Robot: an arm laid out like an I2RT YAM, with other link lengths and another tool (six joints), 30 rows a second.
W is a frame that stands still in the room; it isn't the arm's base.
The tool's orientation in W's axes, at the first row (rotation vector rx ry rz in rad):
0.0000 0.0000 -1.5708
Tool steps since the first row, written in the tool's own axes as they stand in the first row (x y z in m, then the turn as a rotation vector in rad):
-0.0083 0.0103 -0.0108 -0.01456 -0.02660 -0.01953
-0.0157 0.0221 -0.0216 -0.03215 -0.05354 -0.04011
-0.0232 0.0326 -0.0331 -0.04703 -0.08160 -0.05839
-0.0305 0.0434 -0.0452 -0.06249 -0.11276 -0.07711
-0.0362 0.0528 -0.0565 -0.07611 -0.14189 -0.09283
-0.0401 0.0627 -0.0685 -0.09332 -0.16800 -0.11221
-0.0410 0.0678 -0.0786 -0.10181 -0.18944 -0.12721
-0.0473 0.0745 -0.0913 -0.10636 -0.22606 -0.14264
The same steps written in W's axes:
0.0103 0.0083 -0.0108 -0.02660 0.01456 -0.01953
0.0221 0.0157 -0.0216 -0.05354 0.03215 -0.04011
0.0326 0.0232 -0.0331 -0.08160 0.04703 -0.05839
0.0434 0.0305 -0.0452 -0.11276 0.06249 -0.07711
0.0528 0.0362 -0.0565 -0.14189 0.07611 -0.09283
0.0627 0.0401 -0.0685 -0.16800 0.09332 -0.11221
0.0678 0.0410 -0.0786 -0.18944 0.10181 -0.12721
0.0745 0.0473 -0.0913 -0.22606 0.10636 -0.14264

